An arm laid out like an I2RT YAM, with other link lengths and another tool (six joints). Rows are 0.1 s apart.
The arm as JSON. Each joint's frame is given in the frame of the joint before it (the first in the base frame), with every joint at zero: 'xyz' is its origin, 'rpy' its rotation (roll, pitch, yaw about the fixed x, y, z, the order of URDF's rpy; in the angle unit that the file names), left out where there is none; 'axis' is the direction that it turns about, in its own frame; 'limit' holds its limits. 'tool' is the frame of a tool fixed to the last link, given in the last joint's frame.
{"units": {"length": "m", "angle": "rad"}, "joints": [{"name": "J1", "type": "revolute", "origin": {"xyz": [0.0, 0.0, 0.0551]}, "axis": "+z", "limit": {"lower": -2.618, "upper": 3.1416}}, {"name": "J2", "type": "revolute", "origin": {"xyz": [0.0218, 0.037, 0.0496], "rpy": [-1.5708, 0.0, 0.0]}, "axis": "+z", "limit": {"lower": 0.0, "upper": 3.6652}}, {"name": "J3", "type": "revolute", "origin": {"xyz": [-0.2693, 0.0, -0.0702], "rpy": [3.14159, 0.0, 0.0]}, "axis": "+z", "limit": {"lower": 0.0, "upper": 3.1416}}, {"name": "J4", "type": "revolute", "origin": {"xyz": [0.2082, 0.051, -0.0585]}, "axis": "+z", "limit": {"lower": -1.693, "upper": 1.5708}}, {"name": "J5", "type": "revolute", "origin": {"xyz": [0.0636, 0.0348, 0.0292], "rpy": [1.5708, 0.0, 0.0]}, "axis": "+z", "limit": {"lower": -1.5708, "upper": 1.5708}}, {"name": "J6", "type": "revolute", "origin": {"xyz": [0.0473, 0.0, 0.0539], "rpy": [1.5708, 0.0, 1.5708]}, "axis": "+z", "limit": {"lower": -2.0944, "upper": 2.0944}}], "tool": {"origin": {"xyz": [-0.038, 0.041, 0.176], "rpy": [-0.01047, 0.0, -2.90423]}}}
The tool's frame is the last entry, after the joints.
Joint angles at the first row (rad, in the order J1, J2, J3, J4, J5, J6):
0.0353, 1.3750, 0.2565, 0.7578, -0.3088, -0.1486
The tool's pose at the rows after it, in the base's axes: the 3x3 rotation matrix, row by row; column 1 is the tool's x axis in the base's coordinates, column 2 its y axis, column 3 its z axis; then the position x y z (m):
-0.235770, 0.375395, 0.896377; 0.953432, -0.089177, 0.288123; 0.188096, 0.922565, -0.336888; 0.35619, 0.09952, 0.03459
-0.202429, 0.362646, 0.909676; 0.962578, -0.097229, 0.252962; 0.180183, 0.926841, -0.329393; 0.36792, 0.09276, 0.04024
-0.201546, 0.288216, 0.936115; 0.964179, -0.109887, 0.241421; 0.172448, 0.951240, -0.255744; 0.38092, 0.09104, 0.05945
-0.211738, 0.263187, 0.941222; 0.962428, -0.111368, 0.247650; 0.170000, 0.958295, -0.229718; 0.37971, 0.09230, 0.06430
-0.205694, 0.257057, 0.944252; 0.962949, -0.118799, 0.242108; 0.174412, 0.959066, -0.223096; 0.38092, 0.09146, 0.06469
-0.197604, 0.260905, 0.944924; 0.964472, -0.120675, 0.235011; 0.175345, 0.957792, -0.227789; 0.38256, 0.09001, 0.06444
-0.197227, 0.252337, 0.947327; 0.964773, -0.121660, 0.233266; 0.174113, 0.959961, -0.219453; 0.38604, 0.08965, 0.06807
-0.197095, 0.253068, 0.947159; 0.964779, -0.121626, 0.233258; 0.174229, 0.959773, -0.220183; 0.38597, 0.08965, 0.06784
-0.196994, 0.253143, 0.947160; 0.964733, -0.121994, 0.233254; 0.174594, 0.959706, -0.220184; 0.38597, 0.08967, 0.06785
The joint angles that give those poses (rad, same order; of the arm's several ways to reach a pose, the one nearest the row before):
0.0475, 1.5486, 0.2970, 0.8860, -0.2489, -0.1295
0.0479, 1.5520, 0.3329, 0.8650, -0.2119, -0.1223
0.0479, 1.5536, 0.3336, 0.9455, -0.1989, -0.1131
0.0479, 1.5490, 0.3119, 0.9898, -0.2050, -0.1127
0.0479, 1.5578, 0.3065, 1.0111, -0.1993, -0.1055
0.0475, 1.5581, 0.3153, 0.9981, -0.1925, -0.1036
0.0467, 1.5582, 0.3275, 0.9947, -0.1913, -0.1032
0.0467, 1.5585, 0.3275, 0.9943, -0.1913, -0.1032
0.0467, 1.5585, 0.3275, 0.9943, -0.1913, -0.1028

